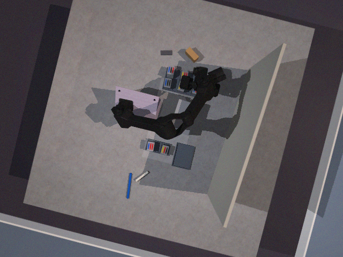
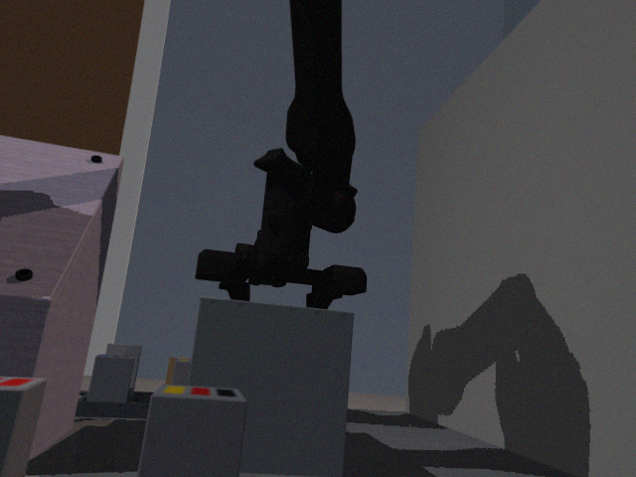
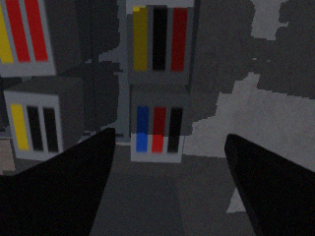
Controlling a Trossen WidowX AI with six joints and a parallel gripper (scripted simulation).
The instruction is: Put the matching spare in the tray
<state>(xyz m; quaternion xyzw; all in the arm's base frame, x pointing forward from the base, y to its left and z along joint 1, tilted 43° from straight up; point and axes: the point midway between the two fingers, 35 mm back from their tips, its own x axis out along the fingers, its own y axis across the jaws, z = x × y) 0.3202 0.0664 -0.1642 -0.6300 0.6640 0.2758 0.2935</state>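
Right now my gripper tip is 3 cm above the grey spare block and 1 cm past it. Also, from my gripper tip: tall dark wall panel 21 cm ahead, 19 cm to the right, 16 cm above; tall grey block 15 cm to the right, 4 cm behind, 2 cm below; dark tray 36 cm to the right, 6 cm below.
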